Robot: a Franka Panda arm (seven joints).
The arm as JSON. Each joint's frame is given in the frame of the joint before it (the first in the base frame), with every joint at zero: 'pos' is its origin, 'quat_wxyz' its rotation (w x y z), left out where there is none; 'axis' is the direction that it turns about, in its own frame. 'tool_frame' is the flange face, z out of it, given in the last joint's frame.
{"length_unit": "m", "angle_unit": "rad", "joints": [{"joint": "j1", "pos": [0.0, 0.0, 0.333], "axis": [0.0, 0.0, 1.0]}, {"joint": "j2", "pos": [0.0, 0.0, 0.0], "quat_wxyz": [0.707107, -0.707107, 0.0, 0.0], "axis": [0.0, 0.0, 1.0]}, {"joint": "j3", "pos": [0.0, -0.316, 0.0], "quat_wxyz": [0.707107, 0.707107, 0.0, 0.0], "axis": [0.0, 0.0, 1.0]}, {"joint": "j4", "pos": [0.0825, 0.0, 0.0], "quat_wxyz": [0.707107, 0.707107, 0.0, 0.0], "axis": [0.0, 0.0, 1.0]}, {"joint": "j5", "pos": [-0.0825, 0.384, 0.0], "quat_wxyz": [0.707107, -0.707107, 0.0, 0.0], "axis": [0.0, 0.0, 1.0]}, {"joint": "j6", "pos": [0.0, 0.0, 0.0], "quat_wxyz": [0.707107, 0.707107, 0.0, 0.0], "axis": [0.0, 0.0, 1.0]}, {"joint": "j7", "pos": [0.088, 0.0, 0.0], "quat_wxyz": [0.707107, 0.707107, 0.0, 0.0], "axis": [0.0, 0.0, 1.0]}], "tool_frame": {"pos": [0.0, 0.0, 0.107]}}
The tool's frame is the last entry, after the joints.
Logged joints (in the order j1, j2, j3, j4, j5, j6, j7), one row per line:
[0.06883 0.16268 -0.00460 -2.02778 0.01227 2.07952 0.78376]
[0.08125 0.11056 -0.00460 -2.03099 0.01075 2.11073 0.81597]
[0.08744 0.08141 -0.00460 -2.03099 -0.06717 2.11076 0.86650]
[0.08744 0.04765 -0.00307 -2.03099 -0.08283 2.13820 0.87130]
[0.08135 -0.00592 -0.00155 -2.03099 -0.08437 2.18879 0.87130]
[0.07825 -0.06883 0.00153 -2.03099 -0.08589 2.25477 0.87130]
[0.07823 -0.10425 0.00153 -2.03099 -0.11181 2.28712 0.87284]
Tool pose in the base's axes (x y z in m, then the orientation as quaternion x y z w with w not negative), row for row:
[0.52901 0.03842 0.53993 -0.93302 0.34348 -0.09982 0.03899]
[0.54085 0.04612 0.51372 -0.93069 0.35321 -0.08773 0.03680]
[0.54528 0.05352 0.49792 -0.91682 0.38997 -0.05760 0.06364]
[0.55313 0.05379 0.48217 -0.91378 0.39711 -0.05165 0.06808]
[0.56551 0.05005 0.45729 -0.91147 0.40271 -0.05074 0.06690]
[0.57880 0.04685 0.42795 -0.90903 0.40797 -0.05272 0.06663]
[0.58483 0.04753 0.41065 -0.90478 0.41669 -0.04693 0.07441]
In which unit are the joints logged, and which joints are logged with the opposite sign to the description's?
The joints are logged in radians. Opposite sign: j2, j3, j5.
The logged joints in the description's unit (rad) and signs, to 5 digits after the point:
[0.06883 -0.16268 0.00460 -2.02778 -0.01227 2.07952 0.78376]
[0.08125 -0.11056 0.00460 -2.03099 -0.01075 2.11073 0.81597]
[0.08744 -0.08141 0.00460 -2.03099 0.06717 2.11076 0.86650]
[0.08744 -0.04765 0.00307 -2.03099 0.08283 2.13820 0.87130]
[0.08135 0.00592 0.00155 -2.03099 0.08437 2.18879 0.87130]
[0.07825 0.06883 -0.00153 -2.03099 0.08589 2.25477 0.87130]
[0.07823 0.10425 -0.00153 -2.03099 0.11181 2.28712 0.87284]

